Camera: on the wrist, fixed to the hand. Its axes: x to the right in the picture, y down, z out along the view.
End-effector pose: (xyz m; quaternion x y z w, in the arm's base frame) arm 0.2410 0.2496 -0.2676 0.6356 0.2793 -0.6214 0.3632
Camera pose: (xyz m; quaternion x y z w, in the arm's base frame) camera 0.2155 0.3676 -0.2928 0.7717 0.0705 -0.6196 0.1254
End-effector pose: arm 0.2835 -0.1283 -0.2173 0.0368 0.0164 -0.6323 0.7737
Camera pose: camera 0.1976 -0.1517 -0.3026 0.3384 -0.1349 -0.5791 0.7293
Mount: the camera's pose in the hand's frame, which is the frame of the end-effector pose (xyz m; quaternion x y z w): 0.0118 -0.0919 -0.0814 0.3298 0.0763 0.0236 0.9407
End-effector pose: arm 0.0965 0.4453 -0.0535 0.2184 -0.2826 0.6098 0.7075
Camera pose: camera 0.1992 0.4925 -0.1030 0.3856 -0.0159 0.7002 0.6007
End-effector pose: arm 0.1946 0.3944 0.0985 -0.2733 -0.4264 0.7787 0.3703
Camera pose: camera 0.2797 0.4748 0.1372 -0.2044 -0.1096 0.8610 0.4526
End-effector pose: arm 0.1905 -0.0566 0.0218 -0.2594 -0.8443 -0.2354 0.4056
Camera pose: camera 0.1722 -0.1725 0.0597 -0.1122 -0.8347 0.0468 0.5370
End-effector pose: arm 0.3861 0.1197 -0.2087 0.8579 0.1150 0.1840 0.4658
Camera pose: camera 0.3600 0.2353 -0.2430 0.9493 0.1841 0.2116 0.1421
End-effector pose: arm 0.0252 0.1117 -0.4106 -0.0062 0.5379 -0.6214 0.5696
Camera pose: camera -0.0939 0.1362 -0.3899 0.2421 0.3447 -0.7490 0.5115
